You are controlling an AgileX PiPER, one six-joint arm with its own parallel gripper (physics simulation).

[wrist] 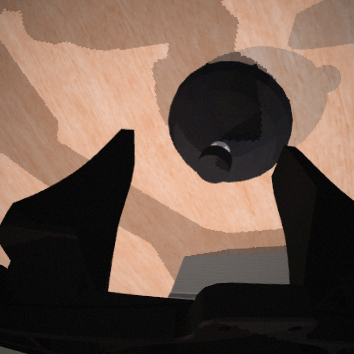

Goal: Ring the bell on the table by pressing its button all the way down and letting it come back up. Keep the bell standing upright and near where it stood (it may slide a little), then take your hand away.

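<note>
The bell [225, 110] is a round, dark, almost black dome, right of the middle in the upper half of the wrist view. A small dark button [217, 157] with a pale glint at its upper edge shows at the bell's lower part. The bell looks upright. My gripper [207, 153] is open, with its two black fingers wide apart. The left fingertip is to the left of the bell and apart from it in the view. The right fingertip overlaps the bell's lower right edge; whether it touches cannot be told. No thing shows held between the fingers.
The bell stands on a light wood-grain table [100, 90] with brownish shadows across it. A rounded shadow lies to the bell's right. A grey surface [230, 270] shows beyond the table's edge at the bottom, between the fingers.
</note>
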